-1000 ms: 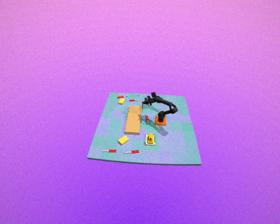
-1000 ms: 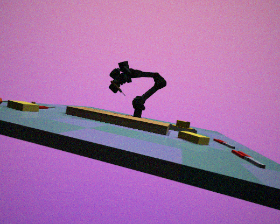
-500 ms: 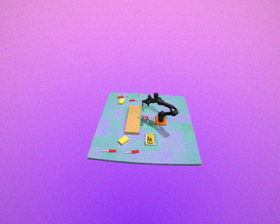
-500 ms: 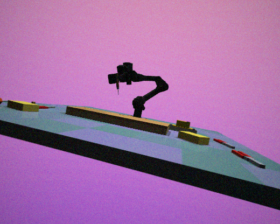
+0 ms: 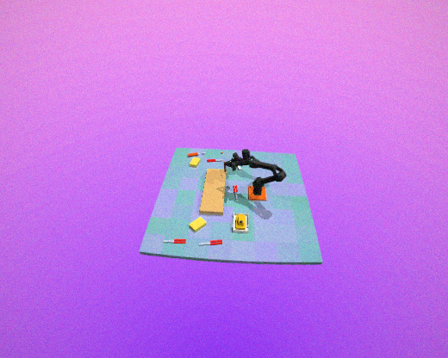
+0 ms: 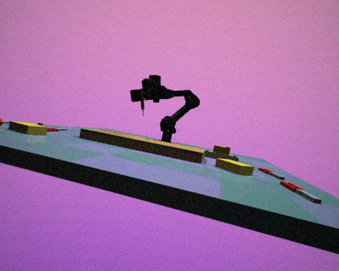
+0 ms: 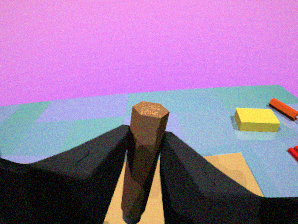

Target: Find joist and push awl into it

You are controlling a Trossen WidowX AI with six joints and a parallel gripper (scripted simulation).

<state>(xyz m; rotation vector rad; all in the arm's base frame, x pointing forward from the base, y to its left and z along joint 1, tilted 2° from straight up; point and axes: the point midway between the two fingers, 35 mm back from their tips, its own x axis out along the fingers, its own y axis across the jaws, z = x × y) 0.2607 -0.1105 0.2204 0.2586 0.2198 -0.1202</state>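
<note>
My gripper tip is 5 cm above the awl, 1 cm to the right of it and 1 cm past it. The rest, counted from my gripper tip: yellow stud finder (44 cm to the left, 19 cm below, 12 cm behind); then white tray (43 cm to the left, 23 cm below, 12 cm behind).
</note>
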